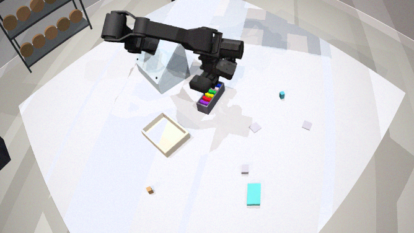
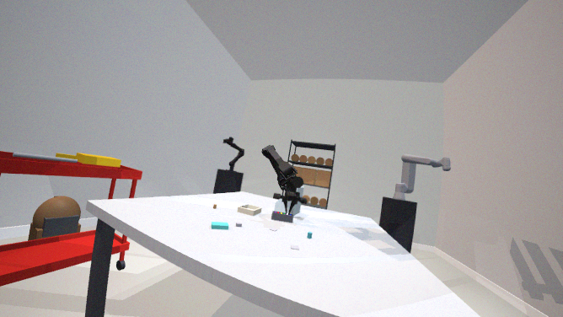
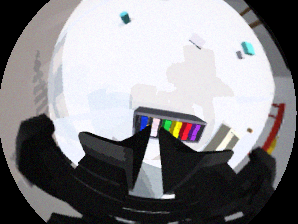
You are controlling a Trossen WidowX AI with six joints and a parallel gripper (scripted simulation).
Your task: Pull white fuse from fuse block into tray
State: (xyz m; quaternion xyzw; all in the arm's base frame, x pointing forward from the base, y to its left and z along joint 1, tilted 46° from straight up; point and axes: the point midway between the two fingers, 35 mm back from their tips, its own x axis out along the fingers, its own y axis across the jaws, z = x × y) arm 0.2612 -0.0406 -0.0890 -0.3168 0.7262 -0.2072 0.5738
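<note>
The white fuse lies 20 mm below my gripper tip. Round my gripper tip: teal cube: 190 mm ahead, 140 mm to the left, 30 mm below; then beige tray: 230 mm to the right, 40 mm below, 10 mm behind; then grey cube: 260 mm ahead, 160 mm to the right, 40 mm below.
</note>
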